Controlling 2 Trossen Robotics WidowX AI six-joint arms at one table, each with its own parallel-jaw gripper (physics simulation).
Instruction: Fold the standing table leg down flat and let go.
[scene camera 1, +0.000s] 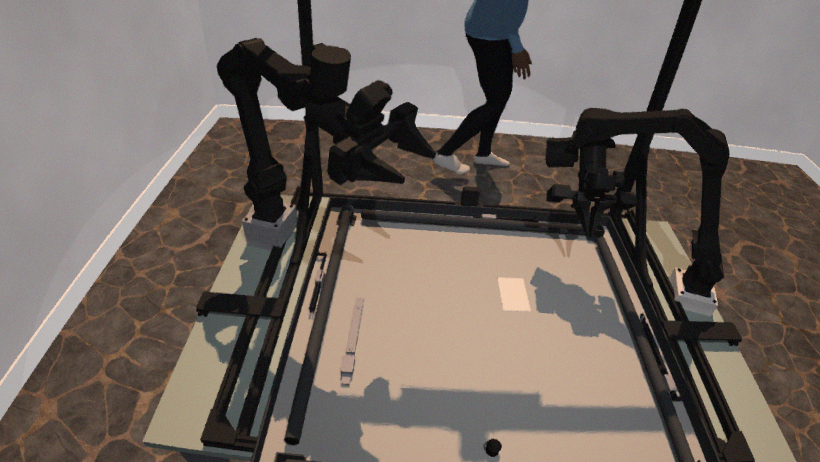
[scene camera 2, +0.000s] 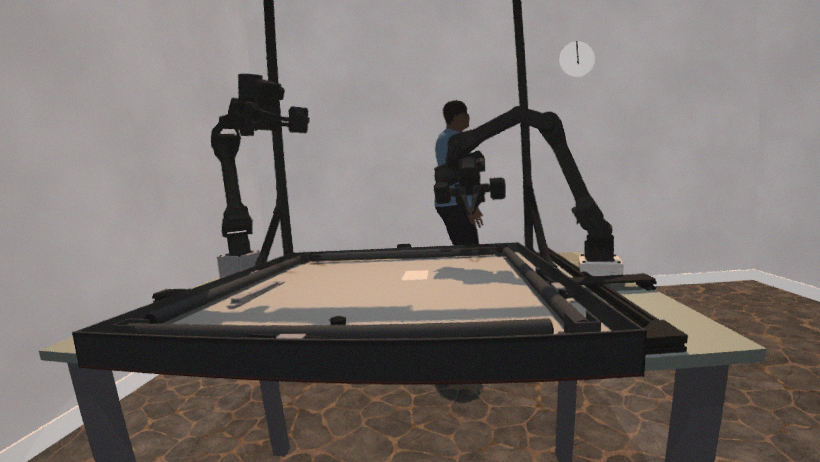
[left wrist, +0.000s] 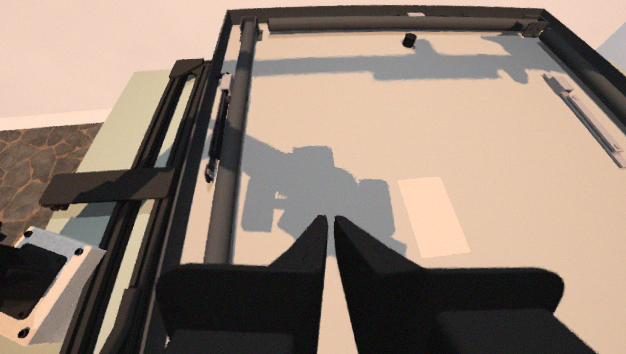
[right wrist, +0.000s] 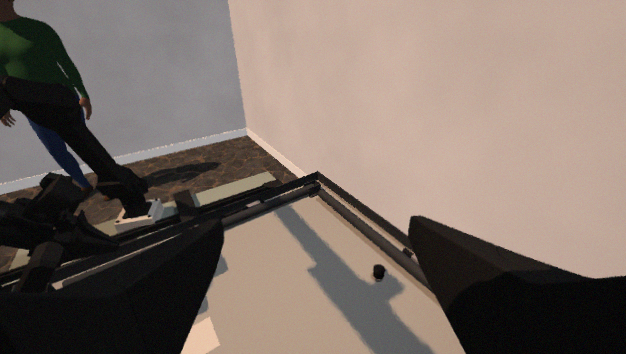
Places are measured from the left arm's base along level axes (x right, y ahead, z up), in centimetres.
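Pixels of known places: left gripper, fingertip midpoint: (scene camera 1: 589, 236) (scene camera 2: 470, 213) (left wrist: 329, 223) (right wrist: 118, 246); right gripper, fingertip midpoint: (scene camera 1: 420, 167) (scene camera 2: 293, 118) (right wrist: 317, 227); left arm's base at its link origin: (scene camera 1: 696, 285) (scene camera 2: 599, 259) (left wrist: 26, 278) (right wrist: 137, 210); right arm's base at its link origin: (scene camera 1: 269, 212) (scene camera 2: 239, 253).
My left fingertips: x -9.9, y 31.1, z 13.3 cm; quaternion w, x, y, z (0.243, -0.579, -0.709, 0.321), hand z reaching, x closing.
Note:
For each thing: its top centre in the pictures, then the offset to it from my left fingertips. "*": a spot on its surface instead.
- pale bar at its top centre: (scene camera 1: 353, 333) (scene camera 2: 258, 286) (left wrist: 590, 108) dx -33.2, dy +39.8, dz -11.8 cm
- pale rectangle at a spot on its surface: (scene camera 1: 514, 294) * dx -8.9, dy +12.1, dz -14.0 cm
- black knob at its top centre: (scene camera 2: 337, 316) (scene camera 1: 494, 444) (right wrist: 379, 267) (left wrist: 411, 34) dx -46.1, dy +9.0, dz -10.8 cm
The dark grey table leg (scene camera 1: 627, 304) (scene camera 2: 539, 285) (left wrist: 235, 125) lies flat along the inside of the frame's right side in both scene views and at the left in the left wrist view. My left gripper (scene camera 1: 592, 233) (left wrist: 329, 223) is shut and empty. It hangs above the far right part of the table in the scene views, apart from the leg. My right gripper (scene camera 1: 418, 168) (right wrist: 317, 227) is open and empty, high up at the far left in scene camera 1. Its fingers are hard to make out in scene camera 2.
The other legs, at the left (scene camera 1: 321, 321), far (scene camera 1: 424, 218) and near side (scene camera 2: 344, 330), also lie flat inside the black frame (scene camera 2: 355, 358). A pale bar (scene camera 1: 354, 332), a pale rectangle (scene camera 1: 514, 294) and a black knob (scene camera 1: 492, 447) are on the underside. A person (scene camera 1: 492, 74) stands behind.

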